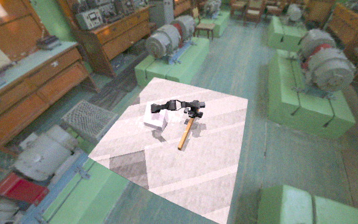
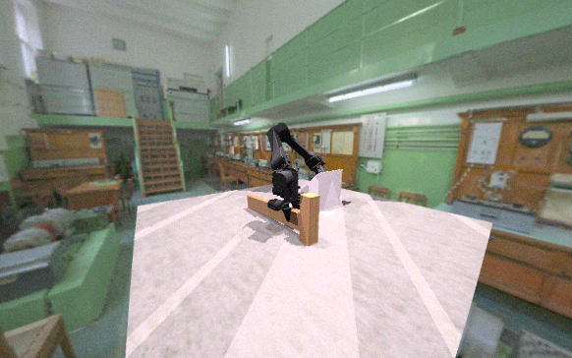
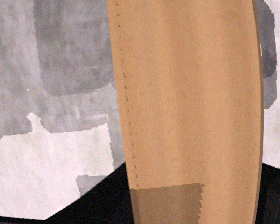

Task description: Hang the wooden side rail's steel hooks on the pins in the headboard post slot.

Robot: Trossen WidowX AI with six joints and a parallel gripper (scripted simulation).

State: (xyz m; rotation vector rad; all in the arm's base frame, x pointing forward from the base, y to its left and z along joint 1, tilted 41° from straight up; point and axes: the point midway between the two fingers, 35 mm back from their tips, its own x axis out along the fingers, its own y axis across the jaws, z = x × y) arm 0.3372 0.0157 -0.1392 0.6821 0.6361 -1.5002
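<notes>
Now: gripper tip 100 mm to the right of the wooden headboard post and 40 mm below it.
</notes>
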